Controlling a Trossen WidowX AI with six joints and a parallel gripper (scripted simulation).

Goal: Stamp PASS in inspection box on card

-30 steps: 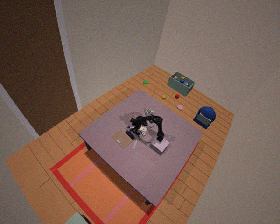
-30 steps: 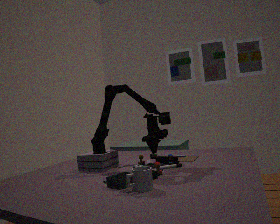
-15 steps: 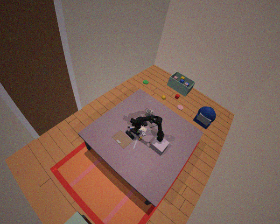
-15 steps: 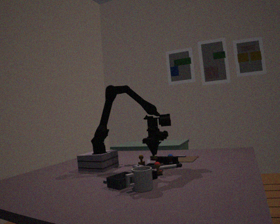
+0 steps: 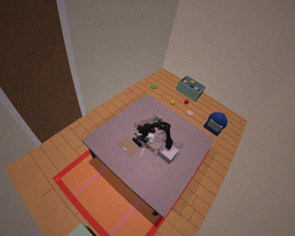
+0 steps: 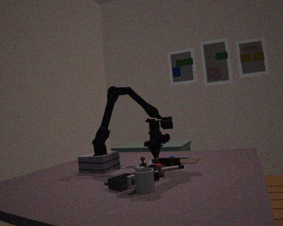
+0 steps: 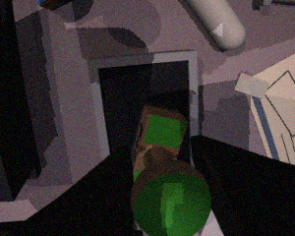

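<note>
Right now the dark ink pad is 6 cm below my gripper tip and 1 cm behind it. From my gripper tip the other things lie so: yellow-knobbed stamp 10 cm behind, 4 cm to the left, 4 cm below; then green-knobbed PASS stamp 1 cm below, 1 cm behind; then blue-knobbed stamp 8 cm ahead, 4 cm below, 3 cm to the left.
</note>
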